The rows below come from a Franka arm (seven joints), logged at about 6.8 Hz.
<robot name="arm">
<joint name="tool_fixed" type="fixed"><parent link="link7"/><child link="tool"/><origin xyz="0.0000 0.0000 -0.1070" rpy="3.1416 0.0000 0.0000"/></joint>
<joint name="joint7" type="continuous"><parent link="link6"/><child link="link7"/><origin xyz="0.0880 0.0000 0.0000" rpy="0.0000 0.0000 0.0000"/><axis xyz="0 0 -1"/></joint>
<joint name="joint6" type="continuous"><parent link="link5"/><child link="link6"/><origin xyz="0.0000 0.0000 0.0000" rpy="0.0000 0.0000 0.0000"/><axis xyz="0 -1 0"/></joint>
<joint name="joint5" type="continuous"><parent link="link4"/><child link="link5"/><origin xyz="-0.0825 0.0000 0.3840" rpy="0.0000 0.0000 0.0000"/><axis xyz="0 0 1"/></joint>
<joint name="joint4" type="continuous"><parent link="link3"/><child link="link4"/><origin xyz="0.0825 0.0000 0.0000" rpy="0.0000 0.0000 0.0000"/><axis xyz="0 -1 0"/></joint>
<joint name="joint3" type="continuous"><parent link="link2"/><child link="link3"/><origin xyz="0.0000 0.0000 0.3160" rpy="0.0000 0.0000 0.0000"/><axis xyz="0 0 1"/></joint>
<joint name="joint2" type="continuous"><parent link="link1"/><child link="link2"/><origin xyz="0.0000 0.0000 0.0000" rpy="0.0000 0.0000 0.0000"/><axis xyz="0 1 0"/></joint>
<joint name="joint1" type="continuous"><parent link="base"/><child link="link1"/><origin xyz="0.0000 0.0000 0.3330" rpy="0.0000 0.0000 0.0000"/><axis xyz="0 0 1"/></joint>
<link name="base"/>
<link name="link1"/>
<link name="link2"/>
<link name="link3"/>
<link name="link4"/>
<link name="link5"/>
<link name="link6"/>
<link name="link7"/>
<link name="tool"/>
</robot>
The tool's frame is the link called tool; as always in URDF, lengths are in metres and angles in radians. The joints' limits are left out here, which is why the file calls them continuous.
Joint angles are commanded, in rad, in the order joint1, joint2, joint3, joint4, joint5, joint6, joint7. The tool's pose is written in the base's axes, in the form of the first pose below.
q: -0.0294 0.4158 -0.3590 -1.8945 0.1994 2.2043 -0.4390
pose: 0.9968 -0.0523 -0.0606 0.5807; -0.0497 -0.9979 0.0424 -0.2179; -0.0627 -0.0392 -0.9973 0.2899; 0 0 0 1
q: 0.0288 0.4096 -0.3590 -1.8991 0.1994 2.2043 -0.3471
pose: 0.9944 -0.0863 -0.0611 0.5912; -0.0840 -0.9957 0.0404 -0.1836; -0.0643 -0.0350 -0.9973 0.2916; 0 0 0 1
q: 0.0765 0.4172 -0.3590 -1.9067 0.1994 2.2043 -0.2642
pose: 0.9894 -0.1227 -0.0777 0.5966; -0.1200 -0.9920 0.0388 -0.1551; -0.0818 -0.0290 -0.9962 0.2840; 0 0 0 1
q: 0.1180 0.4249 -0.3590 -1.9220 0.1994 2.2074 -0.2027
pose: 0.9845 -0.1450 -0.0986 0.5976; -0.1420 -0.9892 0.0369 -0.1303; -0.1029 -0.0224 -0.9944 0.2735; 0 0 0 1
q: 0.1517 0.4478 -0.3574 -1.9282 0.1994 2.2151 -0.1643
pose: 0.9814 -0.1492 -0.1211 0.5991; -0.1467 -0.9887 0.0295 -0.1097; -0.1242 -0.0111 -0.9922 0.2582; 0 0 0 1
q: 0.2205 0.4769 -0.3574 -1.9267 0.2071 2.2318 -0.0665
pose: 0.9744 -0.1819 -0.1320 0.6053; -0.1814 -0.9833 0.0164 -0.0689; -0.1328 0.0079 -0.9911 0.2433; 0 0 0 1
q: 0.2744 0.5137 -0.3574 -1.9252 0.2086 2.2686 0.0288
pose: 0.9664 -0.2216 -0.1304 0.6095; -0.2244 -0.9745 -0.0067 -0.0379; -0.1255 0.0357 -0.9914 0.2254; 0 0 0 1
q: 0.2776 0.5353 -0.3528 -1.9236 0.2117 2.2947 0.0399
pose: 0.9660 -0.2267 -0.1241 0.6109; -0.2301 -0.9731 -0.0141 -0.0343; -0.1176 0.0422 -0.9922 0.2150; 0 0 0 1
